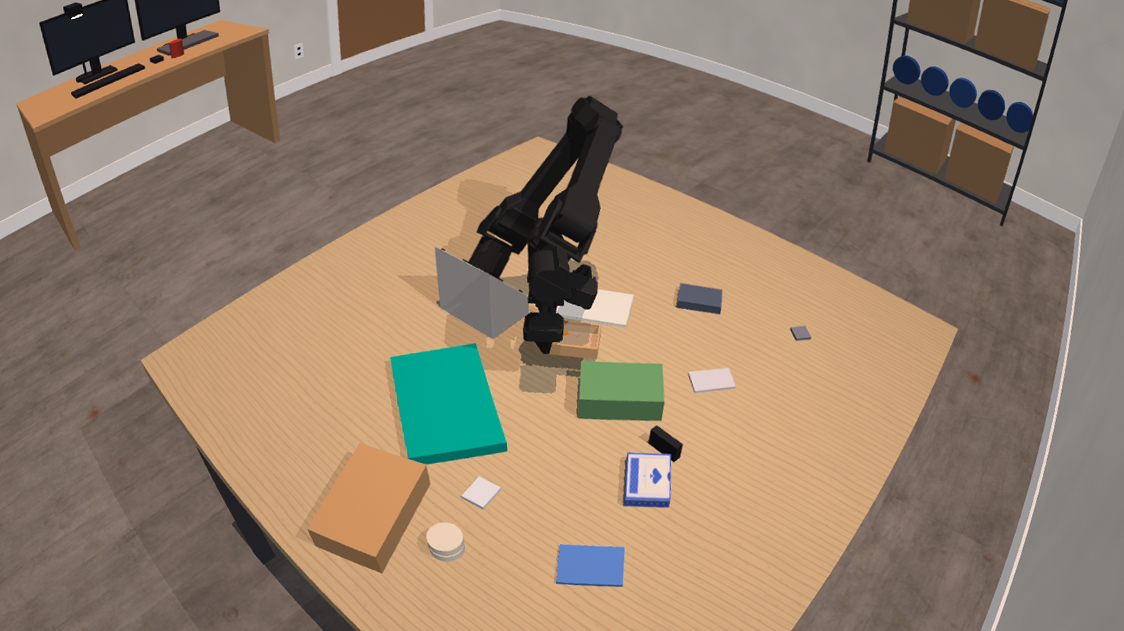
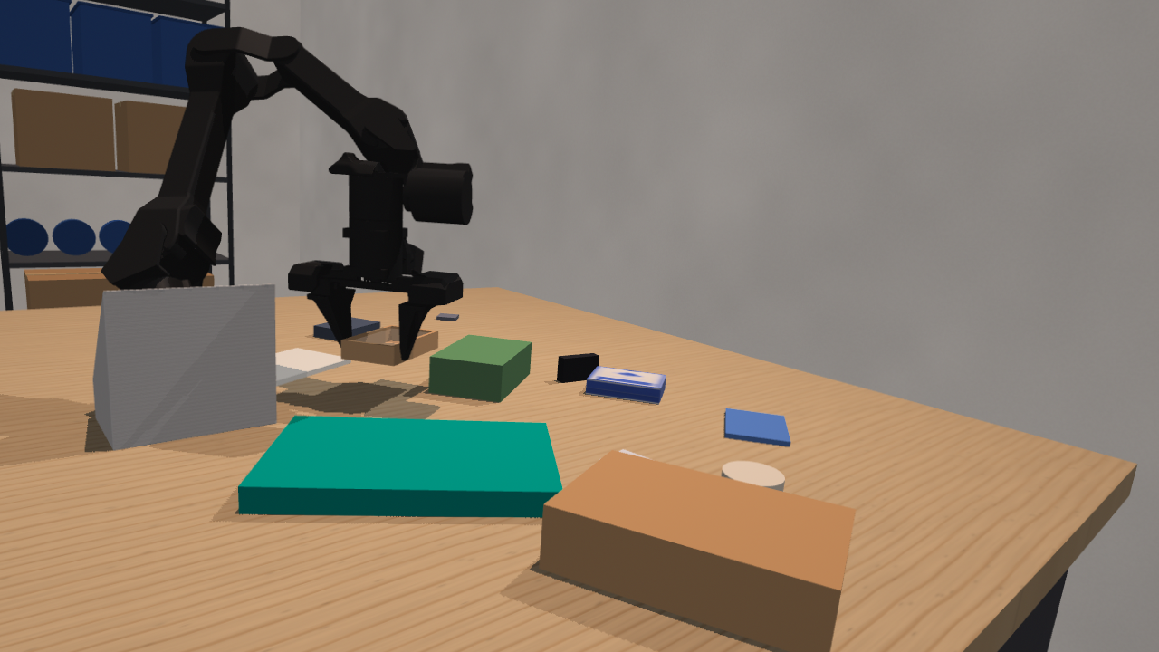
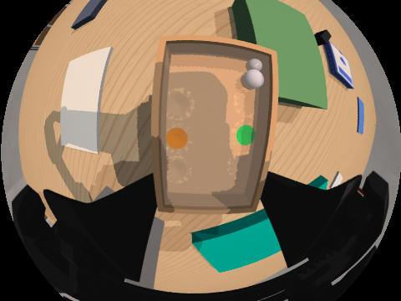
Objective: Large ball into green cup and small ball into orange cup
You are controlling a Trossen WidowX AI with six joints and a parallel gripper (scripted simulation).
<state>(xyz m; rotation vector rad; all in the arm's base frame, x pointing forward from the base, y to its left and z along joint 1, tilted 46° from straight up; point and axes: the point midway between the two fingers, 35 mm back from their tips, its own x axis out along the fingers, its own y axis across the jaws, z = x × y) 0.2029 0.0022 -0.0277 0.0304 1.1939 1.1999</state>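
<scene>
The wooden puzzle is 3 cm ahead of my hand, 2 cm to the left of it and 3 cm below it. The rest, counted from my hand: teal slab 3 cm behind, 20 cm to the right, 8 cm below; then green box 15 cm ahead, 3 cm to the left, 7 cm below; then cream slab 6 cm behind, 18 cm to the left, 9 cm below.
</scene>
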